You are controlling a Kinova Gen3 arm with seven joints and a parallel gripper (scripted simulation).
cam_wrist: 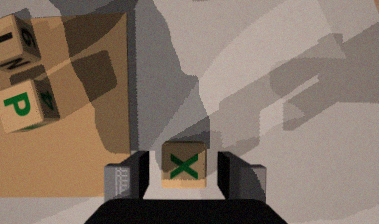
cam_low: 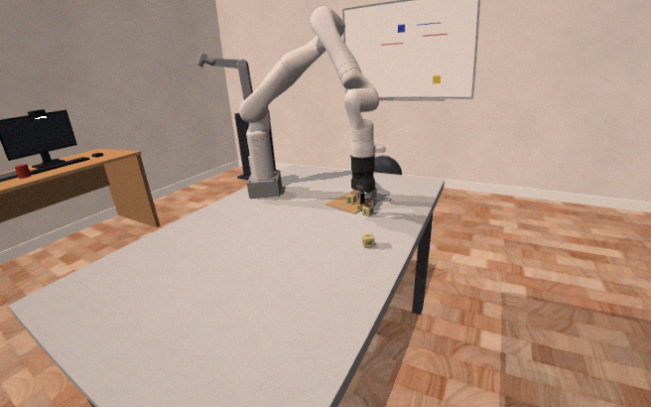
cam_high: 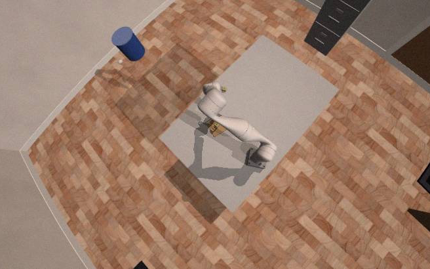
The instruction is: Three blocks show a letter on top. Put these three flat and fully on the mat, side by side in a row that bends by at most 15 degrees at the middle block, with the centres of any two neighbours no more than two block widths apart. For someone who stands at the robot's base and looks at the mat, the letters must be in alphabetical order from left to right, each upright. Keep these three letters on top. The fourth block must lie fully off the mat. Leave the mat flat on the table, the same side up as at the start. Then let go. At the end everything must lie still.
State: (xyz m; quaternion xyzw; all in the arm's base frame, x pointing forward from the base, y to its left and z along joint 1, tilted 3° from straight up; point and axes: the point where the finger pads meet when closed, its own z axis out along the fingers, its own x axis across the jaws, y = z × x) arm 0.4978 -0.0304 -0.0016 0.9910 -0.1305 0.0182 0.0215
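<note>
The X block is 4 cm below my hand. The rest, counted from my hand: tan mat (10 cm behind, 7 cm to the left, 5 cm below).
</note>
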